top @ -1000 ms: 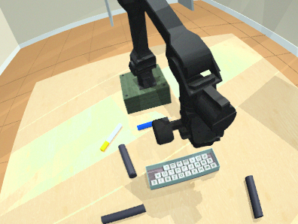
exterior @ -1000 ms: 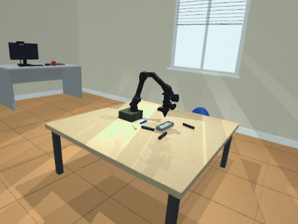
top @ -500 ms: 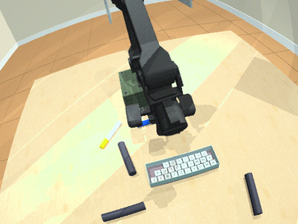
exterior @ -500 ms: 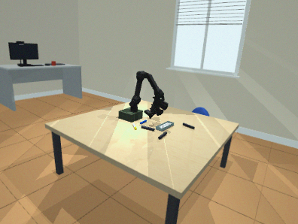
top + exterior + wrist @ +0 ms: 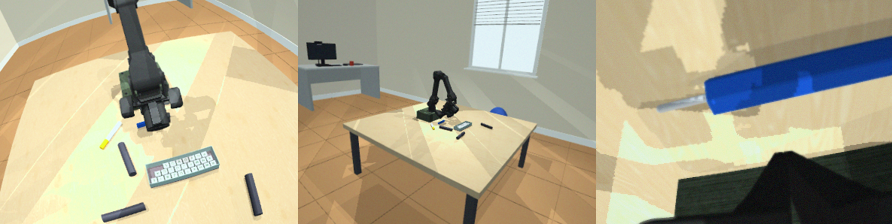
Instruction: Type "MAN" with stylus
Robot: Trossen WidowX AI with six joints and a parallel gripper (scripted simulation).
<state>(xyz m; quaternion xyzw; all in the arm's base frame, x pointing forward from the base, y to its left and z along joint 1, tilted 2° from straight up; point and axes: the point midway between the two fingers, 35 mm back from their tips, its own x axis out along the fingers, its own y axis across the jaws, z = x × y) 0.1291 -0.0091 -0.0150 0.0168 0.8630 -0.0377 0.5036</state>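
Right now the blue stylus is 3 cm ahead of my gripper tip, 1 cm to the left of it and 2 cm below it. Also, from my gripper tip: grey stylus tip (2 cm ahead, 5 cm to the left, 2 cm below); then white pen with yellow cap (5 cm ahead, 17 cm to the right, 2 cm below).
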